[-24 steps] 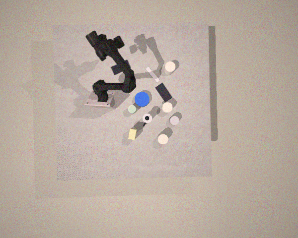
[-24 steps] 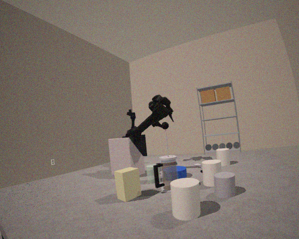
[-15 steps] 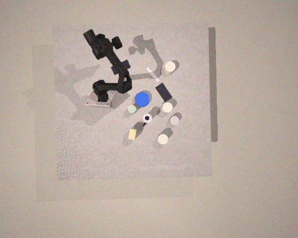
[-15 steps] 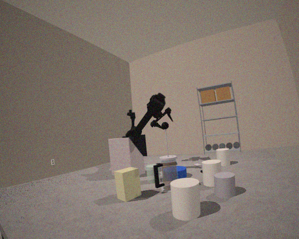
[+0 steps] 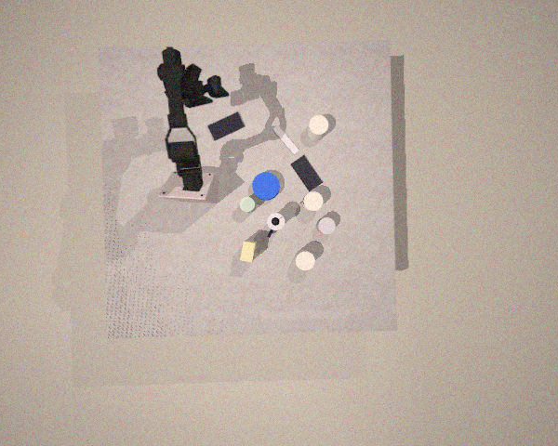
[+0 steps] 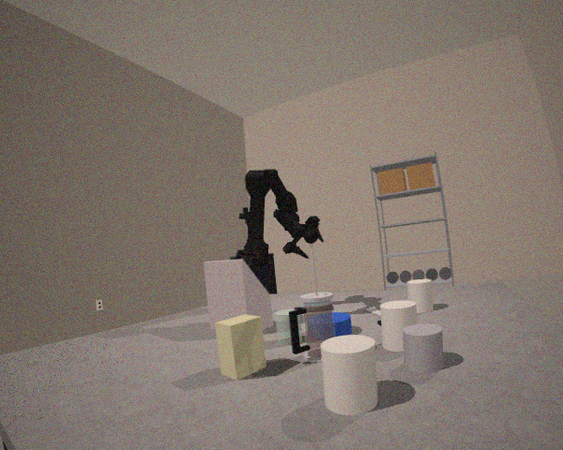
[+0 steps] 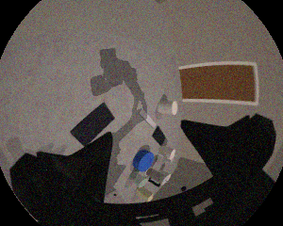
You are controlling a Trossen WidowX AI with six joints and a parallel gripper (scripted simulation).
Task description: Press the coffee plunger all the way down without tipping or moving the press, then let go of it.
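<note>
Now: gripper tip 46 cm to the left of the coffee press, 24 cm short of it and 10 cm above it. The rest, counted from my gripper tip: blue cylinder 29 cm to the right, 21 cm below, 18 cm ahead; yellow box 58 cm to the right, 18 cm below, 13 cm ahead.
</note>
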